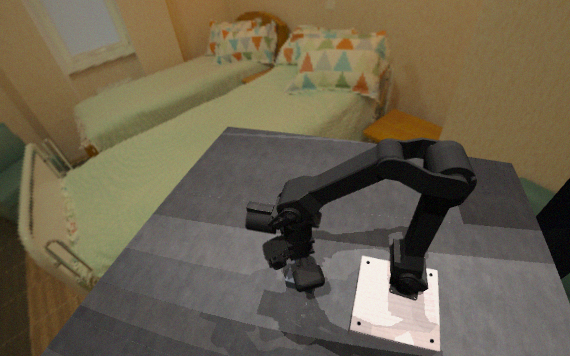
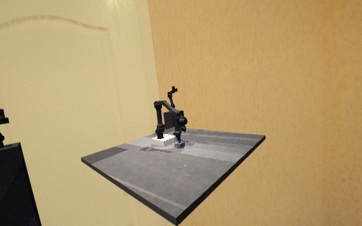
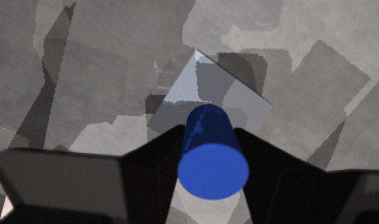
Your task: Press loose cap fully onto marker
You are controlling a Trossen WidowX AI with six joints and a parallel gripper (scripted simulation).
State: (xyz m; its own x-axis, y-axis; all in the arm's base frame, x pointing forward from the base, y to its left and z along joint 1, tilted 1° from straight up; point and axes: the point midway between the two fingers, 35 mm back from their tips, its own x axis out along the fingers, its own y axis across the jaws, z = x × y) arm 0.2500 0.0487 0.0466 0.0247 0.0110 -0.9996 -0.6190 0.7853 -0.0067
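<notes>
Now: the blue cap 10 mm above my gripper tip. From my gripper tip the other things lie so: holder block (50 mm below).
</notes>
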